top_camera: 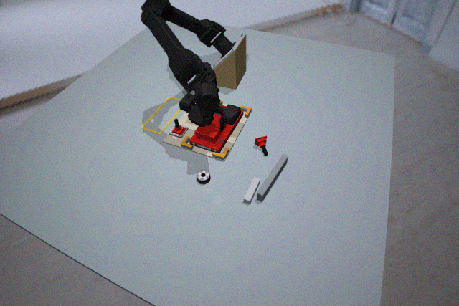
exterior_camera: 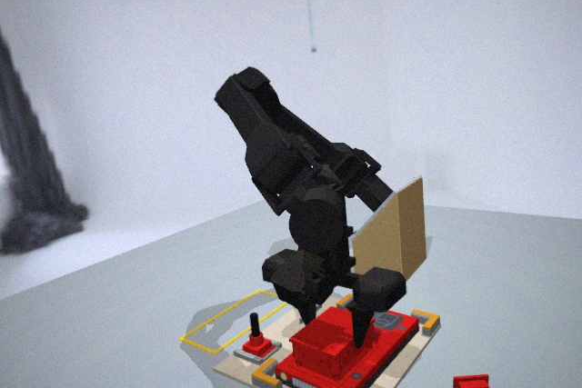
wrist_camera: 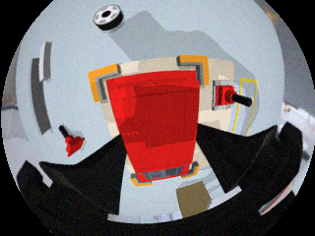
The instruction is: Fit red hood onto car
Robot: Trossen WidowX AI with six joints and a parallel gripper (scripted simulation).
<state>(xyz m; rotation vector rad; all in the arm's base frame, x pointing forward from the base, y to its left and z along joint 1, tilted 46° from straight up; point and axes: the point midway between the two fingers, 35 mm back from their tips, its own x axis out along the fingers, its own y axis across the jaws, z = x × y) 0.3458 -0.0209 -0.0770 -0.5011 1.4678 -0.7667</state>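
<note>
My gripper tip is now 20 mm above the grey engine block. Also, from my gripper tip: black-and-white wheel: 170 mm ahead, 30 mm to the left, 40 mm below; then red hood: 10 mm above.
</note>
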